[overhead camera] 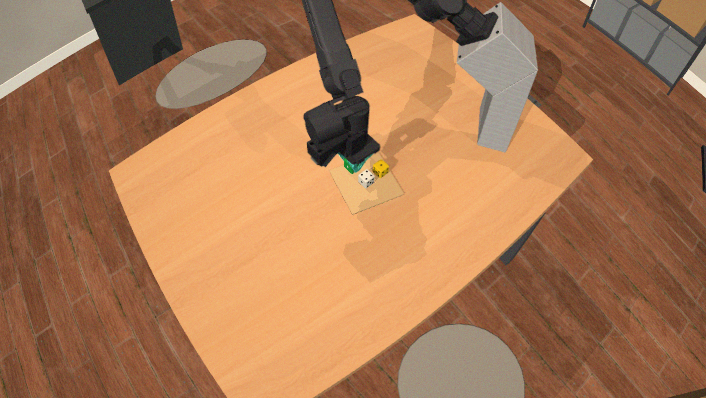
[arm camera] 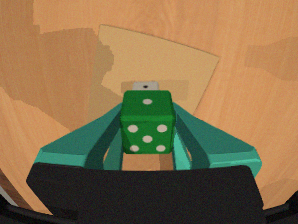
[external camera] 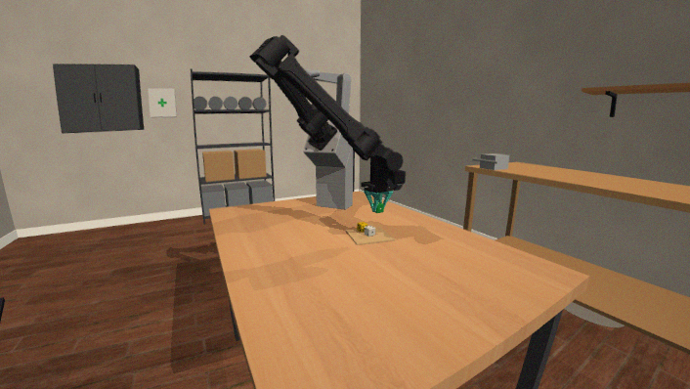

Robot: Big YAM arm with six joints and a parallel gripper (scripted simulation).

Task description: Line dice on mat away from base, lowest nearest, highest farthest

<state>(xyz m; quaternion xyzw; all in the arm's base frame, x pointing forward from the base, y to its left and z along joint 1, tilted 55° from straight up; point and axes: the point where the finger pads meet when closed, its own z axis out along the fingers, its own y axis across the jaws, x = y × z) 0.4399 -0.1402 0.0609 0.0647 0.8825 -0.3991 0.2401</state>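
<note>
Right now my hand is 9 cm above the white die, 4 cm past it and 2 cm to the right of it. Round my hand: yellow die (9 cm below, 9 cm behind, 3 cm to the left); green die (right at my hand); tan mat (11 cm below, 4 cm behind, 2 cm to the left).
</note>
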